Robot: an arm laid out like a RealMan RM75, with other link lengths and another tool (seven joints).
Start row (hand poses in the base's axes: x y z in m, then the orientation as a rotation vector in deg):
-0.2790 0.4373 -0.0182 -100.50 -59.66 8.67
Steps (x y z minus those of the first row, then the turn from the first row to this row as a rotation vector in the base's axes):
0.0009 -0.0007 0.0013 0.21 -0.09 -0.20
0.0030 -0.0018 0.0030 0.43 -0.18 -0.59
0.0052 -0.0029 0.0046 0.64 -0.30 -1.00
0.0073 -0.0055 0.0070 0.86 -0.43 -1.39
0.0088 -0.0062 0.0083 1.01 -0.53 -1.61
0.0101 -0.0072 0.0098 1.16 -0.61 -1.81
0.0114 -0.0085 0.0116 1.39 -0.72 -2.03
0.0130 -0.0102 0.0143 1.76 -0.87 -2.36
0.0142 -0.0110 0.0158 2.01 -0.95 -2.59
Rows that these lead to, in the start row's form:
-0.2781 0.4366 -0.0169 -100.43 -59.53 8.35
-0.2760 0.4355 -0.0152 -100.45 -59.23 7.91
-0.2738 0.4344 -0.0136 -100.49 -58.93 7.44
-0.2717 0.4318 -0.0112 -100.51 -58.65 6.96
-0.2702 0.4311 -0.0099 -100.51 -58.51 6.66
-0.2689 0.4301 -0.0084 -100.49 -58.38 6.38
-0.2676 0.4288 -0.0066 -100.41 -58.24 6.03
-0.2660 0.4271 -0.0039 -100.27 -58.02 5.49
-0.2648 0.4263 -0.0024 -100.17 -57.85 5.15

